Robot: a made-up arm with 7 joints. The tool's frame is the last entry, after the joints.
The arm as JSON. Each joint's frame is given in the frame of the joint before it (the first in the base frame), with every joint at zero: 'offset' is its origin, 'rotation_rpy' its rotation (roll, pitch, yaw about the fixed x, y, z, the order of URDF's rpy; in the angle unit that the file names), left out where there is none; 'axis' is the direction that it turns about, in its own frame. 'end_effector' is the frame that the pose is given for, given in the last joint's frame.
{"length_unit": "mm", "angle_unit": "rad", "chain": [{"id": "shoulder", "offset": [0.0, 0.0, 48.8], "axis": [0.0, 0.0, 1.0]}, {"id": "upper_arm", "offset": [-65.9, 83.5, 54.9], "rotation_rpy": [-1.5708, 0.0, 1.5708], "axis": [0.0, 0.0, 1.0]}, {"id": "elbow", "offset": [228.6, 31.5, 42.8], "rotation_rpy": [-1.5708, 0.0, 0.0], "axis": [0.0, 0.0, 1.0]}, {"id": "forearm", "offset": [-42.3, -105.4, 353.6], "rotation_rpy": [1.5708, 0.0, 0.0], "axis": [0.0, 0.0, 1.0]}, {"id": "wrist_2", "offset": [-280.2, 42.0, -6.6], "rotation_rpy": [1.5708, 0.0, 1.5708], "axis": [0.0, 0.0, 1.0]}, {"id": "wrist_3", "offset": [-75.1, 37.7, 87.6], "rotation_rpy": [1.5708, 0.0, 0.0], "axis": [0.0, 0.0, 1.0]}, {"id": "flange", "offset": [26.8, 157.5, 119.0], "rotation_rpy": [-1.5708, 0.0, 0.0], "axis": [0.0, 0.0, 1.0]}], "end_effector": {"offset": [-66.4, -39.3, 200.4], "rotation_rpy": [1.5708, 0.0, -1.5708]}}
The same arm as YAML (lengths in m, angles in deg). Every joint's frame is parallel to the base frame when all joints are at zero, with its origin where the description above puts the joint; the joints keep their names.
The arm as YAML. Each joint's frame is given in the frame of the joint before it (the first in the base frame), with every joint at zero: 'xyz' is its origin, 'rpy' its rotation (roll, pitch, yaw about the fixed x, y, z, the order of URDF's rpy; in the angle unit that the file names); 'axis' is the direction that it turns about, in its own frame. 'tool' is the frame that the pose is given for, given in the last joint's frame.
units:
  length: m
  angle: deg
joints:
  - name: shoulder
    type: revolute
    origin:
      xyz: [0.0, 0.0, 0.0488]
      rpy: [0.0, 0.0, 0.0]
    axis: [0.0, 0.0, 1.0]
  - name: upper_arm
    type: revolute
    origin:
      xyz: [-0.0659, 0.0835, 0.0549]
      rpy: [0.0, 0.0, 0.0]
    axis: [-1.0, 0.0, 0.0]
  - name: elbow
    type: revolute
    origin:
      xyz: [-0.0428, 0.2286, -0.0315]
      rpy: [0.0, 0.0, 0.0]
    axis: [0.0, 0.0, -1.0]
  - name: forearm
    type: revolute
    origin:
      xyz: [-0.1054, -0.0423, -0.3536]
      rpy: [0.0, 0.0, 0.0]
    axis: [-1.0, 0.0, 0.0]
  - name: wrist_2
    type: revolute
    origin:
      xyz: [0.0066, -0.2802, -0.042]
      rpy: [0.0, 0.0, 0.0]
    axis: [0.0, 1.0, 0.0]
  - name: wrist_3
    type: revolute
    origin:
      xyz: [-0.0377, 0.0876, 0.0751]
      rpy: [0.0, 0.0, 0.0]
    axis: [1.0, 0.0, 0.0]
  - name: flange
    type: revolute
    origin:
      xyz: [0.119, 0.1575, -0.0268]
      rpy: [0.0, 0.0, 0.0]
    axis: [0.0, 1.0, 0.0]
tool:
  origin:
    xyz: [0.0393, 0.2004, 0.0664]
    rpy: [0.0, 0.0, 0.0]

